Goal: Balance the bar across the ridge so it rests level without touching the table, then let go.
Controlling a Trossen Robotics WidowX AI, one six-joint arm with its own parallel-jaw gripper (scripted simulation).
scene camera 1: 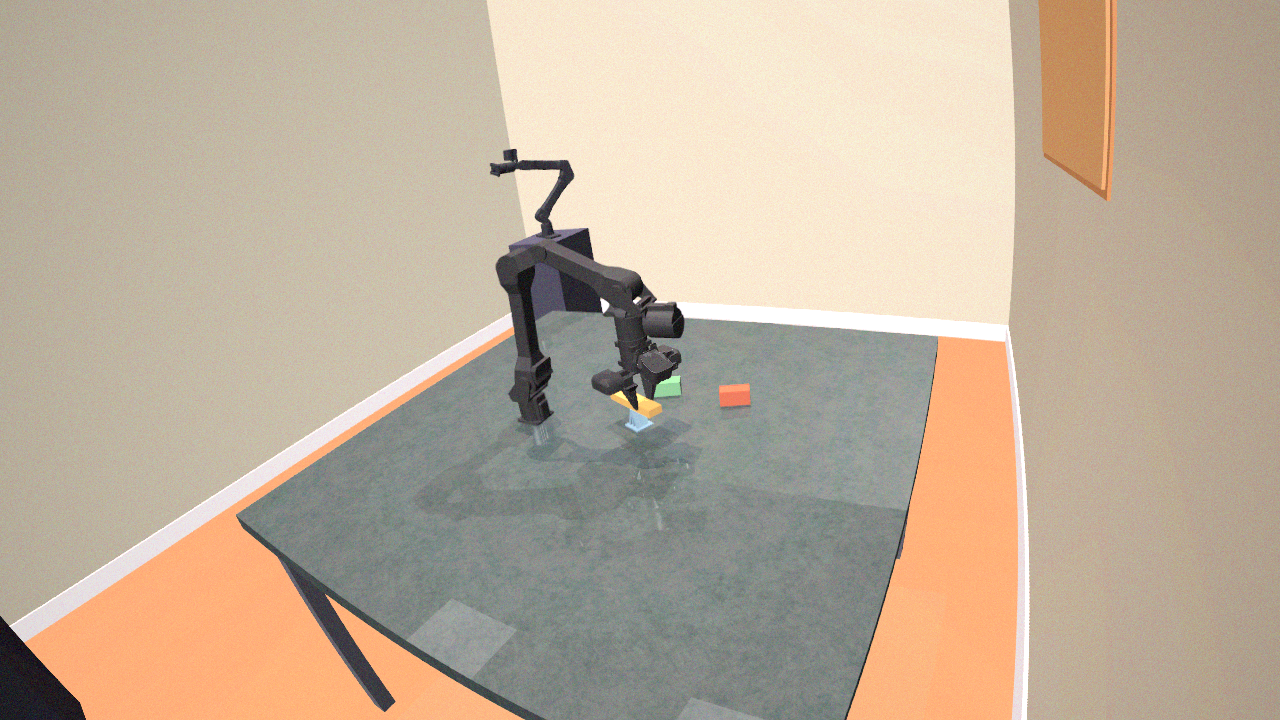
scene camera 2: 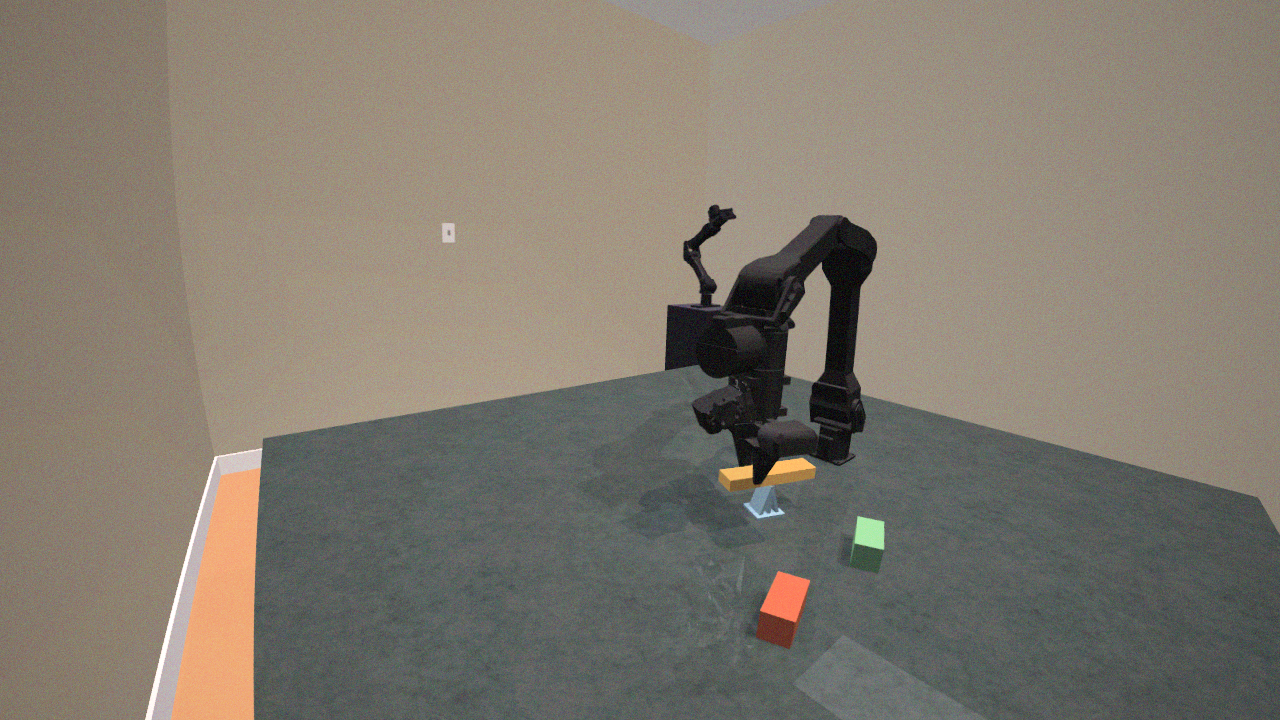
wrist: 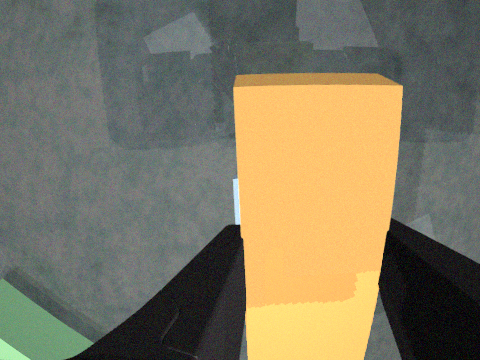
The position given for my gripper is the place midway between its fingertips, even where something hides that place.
Note:
I see my gripper (scene camera 2: pixel 750 478), a bar (scene camera 2: pixel 733 479), a red block (scene camera 2: pixel 779 617) and a green block (scene camera 2: pixel 868 544).
The bar shows as well in the wrist view (wrist: pixel 316 152). My gripper is seen too in scene camera 1 (scene camera 1: pixel 643 406) and in the wrist view (wrist: pixel 309 237). The wrist view does not show the red block: it is out of frame.

